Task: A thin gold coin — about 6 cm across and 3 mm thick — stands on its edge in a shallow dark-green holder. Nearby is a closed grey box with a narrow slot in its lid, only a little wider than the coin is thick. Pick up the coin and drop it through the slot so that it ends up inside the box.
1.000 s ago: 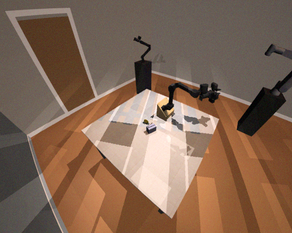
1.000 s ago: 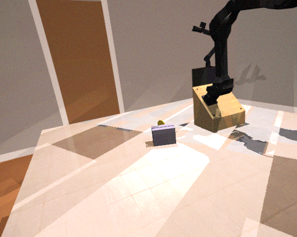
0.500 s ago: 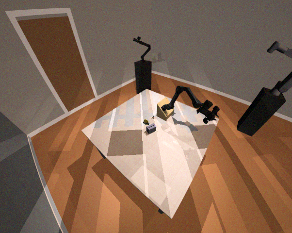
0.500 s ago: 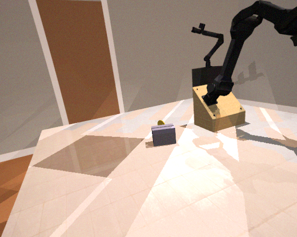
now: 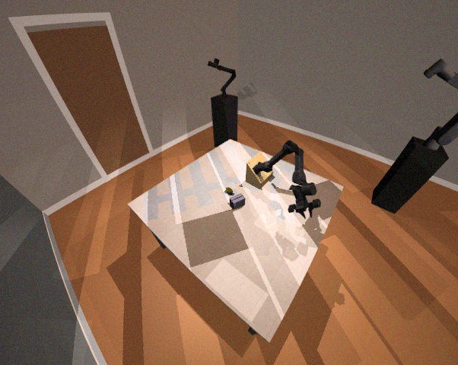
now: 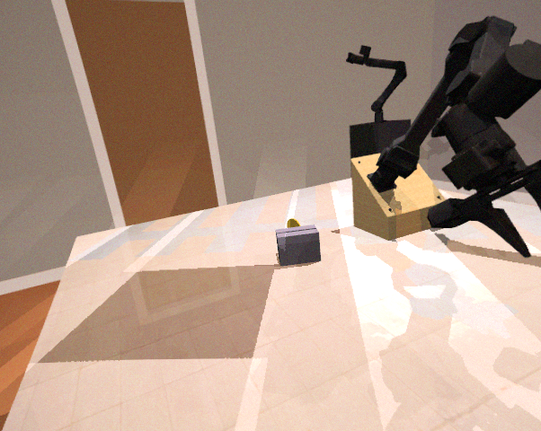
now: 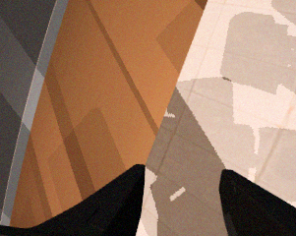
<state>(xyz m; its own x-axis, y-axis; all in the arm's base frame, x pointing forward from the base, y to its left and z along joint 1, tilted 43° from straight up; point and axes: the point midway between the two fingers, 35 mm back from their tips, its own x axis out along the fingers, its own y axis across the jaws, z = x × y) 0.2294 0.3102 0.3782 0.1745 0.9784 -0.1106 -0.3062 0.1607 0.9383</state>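
My gripper tip is now 610 mm to the left of the gold coin and 140 mm above it.
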